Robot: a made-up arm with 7 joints. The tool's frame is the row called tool. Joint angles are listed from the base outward. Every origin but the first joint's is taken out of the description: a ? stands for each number. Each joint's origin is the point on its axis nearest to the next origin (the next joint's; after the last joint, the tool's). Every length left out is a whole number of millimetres.
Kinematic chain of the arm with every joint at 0, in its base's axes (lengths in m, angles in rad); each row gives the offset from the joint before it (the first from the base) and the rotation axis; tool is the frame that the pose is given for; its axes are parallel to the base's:
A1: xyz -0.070 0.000 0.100 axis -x
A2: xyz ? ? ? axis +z
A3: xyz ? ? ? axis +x
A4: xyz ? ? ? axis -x
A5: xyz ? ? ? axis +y
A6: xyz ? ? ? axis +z
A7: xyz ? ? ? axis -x
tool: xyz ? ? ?
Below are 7 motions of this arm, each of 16 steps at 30 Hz.
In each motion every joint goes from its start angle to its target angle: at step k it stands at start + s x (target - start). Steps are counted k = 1, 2, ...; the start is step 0. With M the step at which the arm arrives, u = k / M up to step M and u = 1 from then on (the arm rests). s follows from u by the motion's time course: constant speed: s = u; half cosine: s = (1 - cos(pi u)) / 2; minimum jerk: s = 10 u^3 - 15 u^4 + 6 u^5.
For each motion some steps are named. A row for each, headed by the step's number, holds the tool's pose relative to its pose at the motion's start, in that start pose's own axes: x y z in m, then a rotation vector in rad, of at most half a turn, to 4 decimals.
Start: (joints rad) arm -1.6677 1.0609 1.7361 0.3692 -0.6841 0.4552 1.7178
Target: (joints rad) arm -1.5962 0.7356 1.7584 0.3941 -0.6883 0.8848 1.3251
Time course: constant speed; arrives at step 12
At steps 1, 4, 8, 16:
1: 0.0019 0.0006 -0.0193 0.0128 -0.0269 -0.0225
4: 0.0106 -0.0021 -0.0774 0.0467 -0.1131 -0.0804
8: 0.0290 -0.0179 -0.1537 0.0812 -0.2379 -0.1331
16: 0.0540 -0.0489 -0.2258 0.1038 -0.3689 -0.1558

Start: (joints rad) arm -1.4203 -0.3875 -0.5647 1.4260 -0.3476 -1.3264 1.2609
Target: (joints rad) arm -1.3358 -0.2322 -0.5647 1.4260 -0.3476 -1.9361 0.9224
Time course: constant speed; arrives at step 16
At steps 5, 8, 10, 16:
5: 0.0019 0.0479 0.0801 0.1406 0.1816 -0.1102
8: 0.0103 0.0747 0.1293 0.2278 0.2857 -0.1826
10: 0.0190 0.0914 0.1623 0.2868 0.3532 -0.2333
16: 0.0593 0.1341 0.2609 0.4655 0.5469 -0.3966

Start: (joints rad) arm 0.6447 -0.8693 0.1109 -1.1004 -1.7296 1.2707 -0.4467
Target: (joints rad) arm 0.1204 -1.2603 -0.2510 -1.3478 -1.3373 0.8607 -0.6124
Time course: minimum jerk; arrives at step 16
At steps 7, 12, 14, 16:
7: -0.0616 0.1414 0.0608 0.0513 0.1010 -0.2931
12: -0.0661 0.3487 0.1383 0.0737 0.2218 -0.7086
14: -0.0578 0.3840 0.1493 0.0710 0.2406 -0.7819
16: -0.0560 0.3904 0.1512 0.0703 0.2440 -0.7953

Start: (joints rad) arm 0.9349 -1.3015 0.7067 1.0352 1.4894 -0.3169 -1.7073
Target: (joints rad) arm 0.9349 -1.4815 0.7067 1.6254 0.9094 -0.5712 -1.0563
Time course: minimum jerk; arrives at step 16
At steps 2, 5, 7, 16:
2: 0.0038 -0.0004 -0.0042 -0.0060 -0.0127 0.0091
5: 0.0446 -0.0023 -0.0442 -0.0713 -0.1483 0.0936
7: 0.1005 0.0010 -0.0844 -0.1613 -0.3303 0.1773
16: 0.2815 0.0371 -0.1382 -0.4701 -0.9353 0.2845

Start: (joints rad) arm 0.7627 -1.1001 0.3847 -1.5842 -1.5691 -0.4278 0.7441
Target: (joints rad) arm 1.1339 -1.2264 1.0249 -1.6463 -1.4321 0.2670 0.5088
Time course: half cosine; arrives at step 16
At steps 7, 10, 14, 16:
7: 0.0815 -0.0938 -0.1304 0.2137 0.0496 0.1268
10: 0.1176 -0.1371 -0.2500 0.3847 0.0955 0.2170
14: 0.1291 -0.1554 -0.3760 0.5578 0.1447 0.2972
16: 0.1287 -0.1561 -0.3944 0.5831 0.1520 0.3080

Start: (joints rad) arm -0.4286 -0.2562 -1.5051 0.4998 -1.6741 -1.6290 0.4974
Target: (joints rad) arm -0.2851 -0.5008 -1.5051 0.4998 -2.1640 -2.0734 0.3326
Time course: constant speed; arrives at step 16
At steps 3, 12, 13, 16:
3: -0.0198 0.0130 0.0333 0.0762 0.0461 -0.0431
12: -0.0657 0.0430 0.1516 0.2881 0.2050 -0.1781
13: -0.0693 0.0454 0.1662 0.3099 0.2243 -0.1939
16: -0.0780 0.0516 0.2114 0.3726 0.2840 -0.2422

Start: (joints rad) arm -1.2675 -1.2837 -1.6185 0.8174 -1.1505 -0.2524 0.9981
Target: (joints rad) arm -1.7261 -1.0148 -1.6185 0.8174 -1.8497 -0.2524 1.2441
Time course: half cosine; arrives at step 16
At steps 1, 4, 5, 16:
1: 0.0009 0.0004 0.0002 0.0017 -0.0052 -0.0096
4: 0.0141 0.0044 0.0047 0.0257 -0.0752 -0.1493
5: 0.0218 0.0055 0.0078 0.0387 -0.1103 -0.2284
16: 0.0963 -0.0337 0.0565 0.1636 -0.3155 -1.0928

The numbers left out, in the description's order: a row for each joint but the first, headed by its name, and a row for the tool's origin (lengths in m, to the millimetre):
A2: 0.000 0.040 -0.180
A3: -0.080 -0.010 0.000
A4: 0.000 -0.200 -0.100
A5: 0.000 0.200 0.110
A6: 0.400 0.000 -0.200
A7: -0.430 -0.070 0.000
tool: 0.000 -0.100 0.020

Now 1 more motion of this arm.
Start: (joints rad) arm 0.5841 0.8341 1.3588 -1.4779 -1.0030 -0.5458 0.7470
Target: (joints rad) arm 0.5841 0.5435 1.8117 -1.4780 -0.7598 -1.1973 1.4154
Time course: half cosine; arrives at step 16
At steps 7, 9, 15, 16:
7: 0.0248 0.0232 0.1238 -0.1557 0.3811 -0.0781
9: 0.0631 0.0278 0.1805 -0.2433 0.5757 -0.0574
15: 0.1821 0.0327 0.2652 -0.4403 0.9569 0.1012
16: 0.1855 0.0329 0.2666 -0.4454 0.9658 0.1070

